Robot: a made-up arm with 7 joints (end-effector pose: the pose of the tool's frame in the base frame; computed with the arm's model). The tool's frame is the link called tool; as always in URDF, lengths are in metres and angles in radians.
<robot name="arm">
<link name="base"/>
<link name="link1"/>
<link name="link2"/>
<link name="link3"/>
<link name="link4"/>
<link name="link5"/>
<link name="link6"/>
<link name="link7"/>
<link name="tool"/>
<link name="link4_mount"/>
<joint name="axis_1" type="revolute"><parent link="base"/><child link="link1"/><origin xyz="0 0 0" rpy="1.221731 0 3.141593"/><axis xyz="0 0 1"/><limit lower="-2.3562" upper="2.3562" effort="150" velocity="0.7"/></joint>
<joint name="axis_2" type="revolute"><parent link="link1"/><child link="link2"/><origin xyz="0 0 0" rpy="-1.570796 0 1.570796"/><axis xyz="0 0 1"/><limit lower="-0.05" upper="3.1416" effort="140" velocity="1"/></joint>
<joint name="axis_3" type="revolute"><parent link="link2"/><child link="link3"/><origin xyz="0 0 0" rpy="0.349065 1.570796 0"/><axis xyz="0 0 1"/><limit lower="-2.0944" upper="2.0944" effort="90" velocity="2.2"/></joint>
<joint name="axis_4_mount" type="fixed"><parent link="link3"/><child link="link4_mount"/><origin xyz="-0.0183 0 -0.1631"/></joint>
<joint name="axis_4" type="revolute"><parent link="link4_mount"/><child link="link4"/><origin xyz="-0.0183 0 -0.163" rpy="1.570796 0 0"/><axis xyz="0 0 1"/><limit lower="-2.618" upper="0.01" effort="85" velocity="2"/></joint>
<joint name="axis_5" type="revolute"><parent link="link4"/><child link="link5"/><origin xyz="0.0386 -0.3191 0" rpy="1.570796 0 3.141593"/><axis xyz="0 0 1"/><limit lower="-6.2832" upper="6.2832" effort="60" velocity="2.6"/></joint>
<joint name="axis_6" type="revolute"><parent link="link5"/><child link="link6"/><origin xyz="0 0 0" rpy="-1.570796 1.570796 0"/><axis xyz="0 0 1"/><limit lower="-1.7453" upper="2.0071" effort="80" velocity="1.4"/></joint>
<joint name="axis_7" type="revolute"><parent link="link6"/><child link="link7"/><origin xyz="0 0 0" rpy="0 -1.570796 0"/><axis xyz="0 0 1"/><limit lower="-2.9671" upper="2.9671" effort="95" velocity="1.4"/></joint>
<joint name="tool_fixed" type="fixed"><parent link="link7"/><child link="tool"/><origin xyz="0 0 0" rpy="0 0 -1.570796"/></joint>
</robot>
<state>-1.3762 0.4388 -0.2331 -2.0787 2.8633 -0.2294 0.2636</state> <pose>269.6 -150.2 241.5 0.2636 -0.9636 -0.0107 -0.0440</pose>
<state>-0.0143 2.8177 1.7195 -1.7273 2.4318 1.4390 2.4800</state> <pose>-59.7 -235.1 410.0 0.8503 -0.3077 -0.2551 0.3424</pose>
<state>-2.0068 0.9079 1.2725 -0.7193 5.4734 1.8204 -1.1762</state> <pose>327.6 384.3 377.4 0.8978 0.0495 -0.4212 -0.1189</pose>
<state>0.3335 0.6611 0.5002 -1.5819 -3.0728 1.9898 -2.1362</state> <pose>199.9 386.0 -261.2 0.0668 -0.2957 -0.8750 -0.3774</pose>
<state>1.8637 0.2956 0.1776 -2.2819 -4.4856 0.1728 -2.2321</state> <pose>-229.6 126.0 -212.6 0.9194 0.2183 -0.1678 -0.2808</pose>
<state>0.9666 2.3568 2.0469 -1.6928 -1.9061 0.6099 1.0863</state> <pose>257.4 21.7 409.2 0.3952 -0.7261 0.5468 0.1326</pose>
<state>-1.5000 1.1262 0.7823 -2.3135 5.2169 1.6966 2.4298</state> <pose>-33.2 158.8 285.6 0.6589 0.4861 0.4574 -0.3470</pose>
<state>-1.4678 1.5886 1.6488 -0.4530 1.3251 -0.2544 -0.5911</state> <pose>69.9 609.1 202.2 0.3097 0.2061 0.7042 -0.6047</pose>
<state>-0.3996 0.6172 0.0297 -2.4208 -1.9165 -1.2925 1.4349</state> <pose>295.4 31.8 22.3 0.1813 0.1984 -0.5394 -0.7980</pose>
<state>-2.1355 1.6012 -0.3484 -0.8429 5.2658 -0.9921 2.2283</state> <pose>93.0 366.2 491.0 0.2915 -0.0344 -0.9169 -0.2705</pose>
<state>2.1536 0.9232 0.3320 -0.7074 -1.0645 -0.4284 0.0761</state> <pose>-496.2 329.5 209.4 0.6781 -0.1198 0.5802 -0.4350</pose>
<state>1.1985 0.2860 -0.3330 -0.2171 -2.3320 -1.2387 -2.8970</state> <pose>-576.0 41.4 -297.3 0.3710 0.0794 0.8179 0.4326</pose>
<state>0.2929 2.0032 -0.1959 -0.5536 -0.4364 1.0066 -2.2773</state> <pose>166.3 591.8 182.2 0.0702 -0.0095 0.9494 -0.3060</pose>
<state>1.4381 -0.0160 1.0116 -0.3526 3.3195 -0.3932 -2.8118</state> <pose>-617.0 -83.7 -181.1 0.3856 0.3876 0.4514 0.7052</pose>
